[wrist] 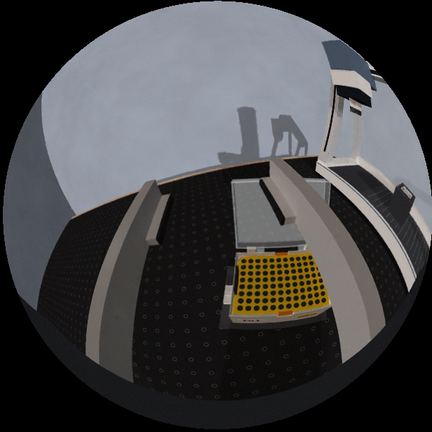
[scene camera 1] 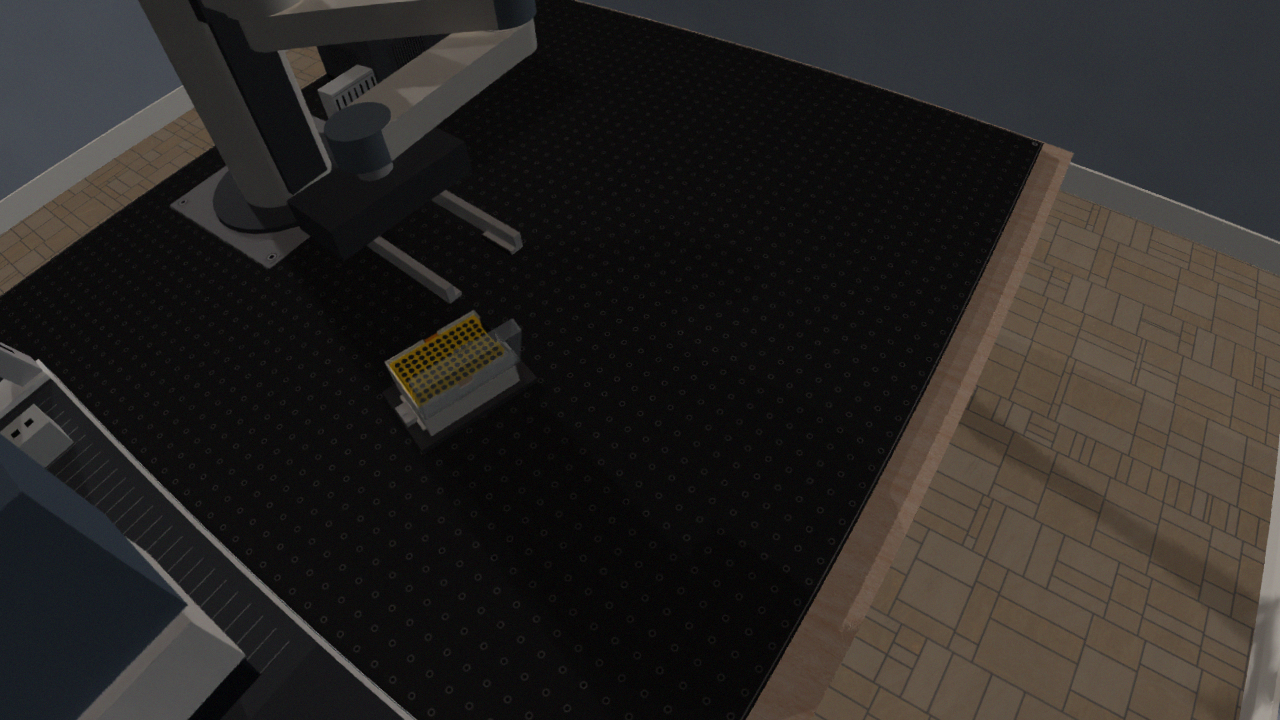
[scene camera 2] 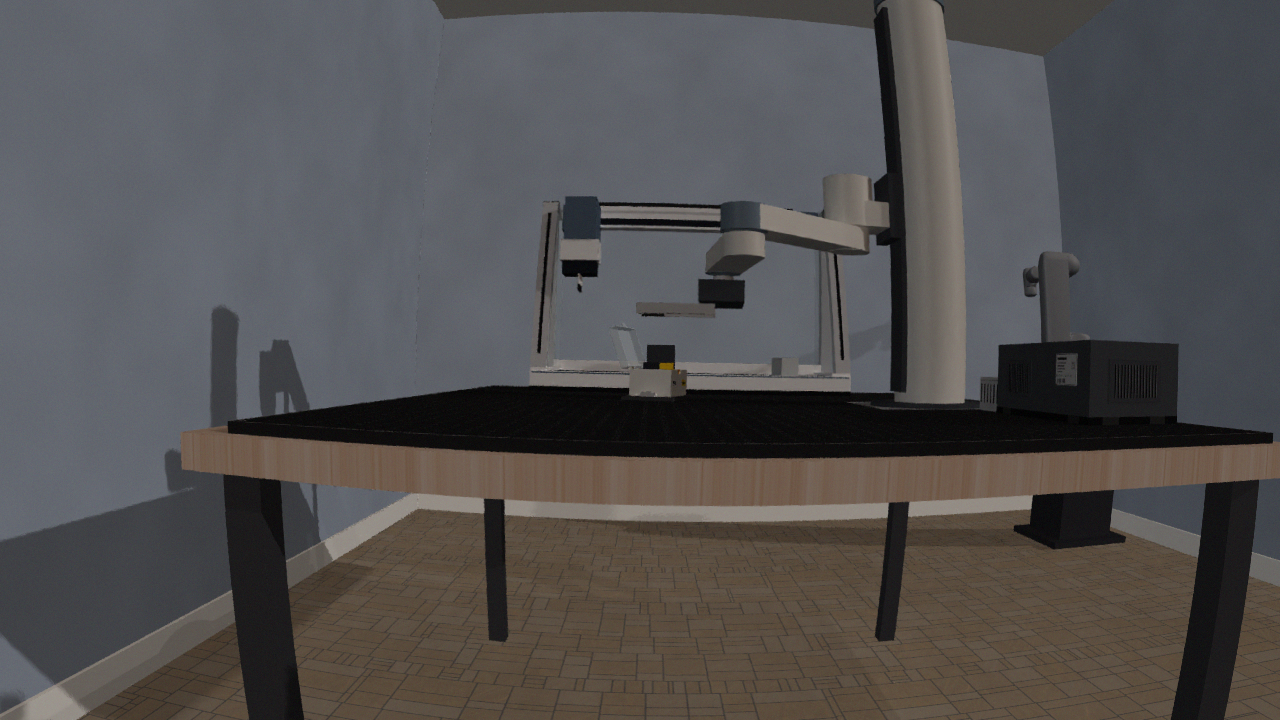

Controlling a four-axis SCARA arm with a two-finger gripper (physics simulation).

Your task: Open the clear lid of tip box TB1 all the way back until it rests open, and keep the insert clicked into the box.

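Where they show: gripper, fingertip midpoint: [scene camera 1: 485, 267] [scene camera 2: 639, 309]; arm's base at its link origin: [scene camera 1: 291, 187].
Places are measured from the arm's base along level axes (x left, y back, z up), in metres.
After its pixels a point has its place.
Note:
Tip box TB1 [scene camera 1: 471, 410] {x -0.169, y -0.577, z 0.022 m} [scene camera 2: 651, 383] {x -0.091, y -0.553, z 0.046 m} [wrist: 272, 319] sits upright on a dark base plate on the black table. Its yellow insert [scene camera 1: 436, 351] {x -0.148, y -0.518, z 0.069 m} [scene camera 2: 666, 366] {x -0.202, y -0.522, z 0.079 m} [wrist: 277, 286] lies level within the box rim, with orange tabs at its edges. The clear lid [scene camera 1: 458, 379] {x -0.188, y -0.610, z 0.128 m} [scene camera 2: 624, 347] {x -0.168, y -0.610, z 0.116 m} [wrist: 248, 215] stands up from the hinge side and leans back, past upright, away from the box. My gripper [scene camera 1: 486, 268] {x -0.095, y -0.580, z 0.189 m} [scene camera 2: 640, 309] {x -0.095, y -0.580, z 0.189 m} [wrist: 213, 178] is shut to its narrowest, its two long fingers apart with nothing between them. It hangs above the box and lid; the right finger crosses in front of both in the wrist view.
A gantry machine [scene camera 2: 551, 295] {x -0.507, y -0.808, z 0.251 m} [wrist: 327, 125] stands beyond the box, with its base at the lower left in scene camera 1. My arm's column [scene camera 1: 223, 107] {x -0.059, y -0.047, z 0.202 m} [scene camera 2: 926, 197] {x 0.070, y -0.029, z 0.415 m} rises from the table near a dark controller box [scene camera 2: 1042, 380] {x 0.412, y 0.035, z 0.071 m}. The table has a wooden edge [scene camera 1: 904, 488] {x 0.016, y -1.028, z 0.000 m} [scene camera 2: 716, 481] {x 0.750, y -0.496, z -0.018 m}.

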